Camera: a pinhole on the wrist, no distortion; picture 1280 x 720 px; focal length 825.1 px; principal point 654.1 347.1 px. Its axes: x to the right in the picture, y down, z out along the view. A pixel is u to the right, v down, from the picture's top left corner.
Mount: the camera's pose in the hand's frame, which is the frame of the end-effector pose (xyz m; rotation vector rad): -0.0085 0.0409 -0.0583 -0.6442 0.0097 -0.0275
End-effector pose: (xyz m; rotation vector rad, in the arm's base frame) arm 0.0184 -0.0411 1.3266 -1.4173 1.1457 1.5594
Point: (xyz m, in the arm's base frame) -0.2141 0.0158 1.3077
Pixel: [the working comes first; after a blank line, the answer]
In the camera's frame: 0.0501 0.0086 0.2463

822 376
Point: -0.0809 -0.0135 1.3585
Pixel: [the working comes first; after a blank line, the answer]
In the camera's frame: -0.0129 -0.0341 0.1223

567 117
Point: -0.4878 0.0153 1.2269
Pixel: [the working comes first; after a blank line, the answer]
In the camera's frame: 0.1587 0.1494 0.4695

933 610
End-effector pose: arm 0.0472 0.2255 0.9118 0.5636 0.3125 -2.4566
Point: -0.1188 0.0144 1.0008
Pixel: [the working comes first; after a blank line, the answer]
In the camera's frame: 0.1937 -0.1374 0.2254

outside the picture
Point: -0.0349 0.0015 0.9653
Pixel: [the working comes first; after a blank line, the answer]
In the camera's frame: 0.1531 -0.0550 0.2198

1229 141
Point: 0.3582 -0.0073 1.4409
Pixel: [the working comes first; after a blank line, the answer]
In the camera's frame: -0.3562 -0.0858 0.5669

136 222
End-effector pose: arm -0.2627 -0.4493 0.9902 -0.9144 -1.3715 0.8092
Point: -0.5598 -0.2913 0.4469
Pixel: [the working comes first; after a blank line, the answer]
In the camera's frame: -0.1208 0.1744 0.5992

488 587
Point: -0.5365 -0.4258 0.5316
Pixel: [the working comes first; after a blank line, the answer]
In the camera's frame: -0.1985 0.0853 0.4904

320 491
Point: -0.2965 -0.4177 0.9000
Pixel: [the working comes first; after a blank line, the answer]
In the camera's frame: -0.0065 -0.0157 0.1078

604 227
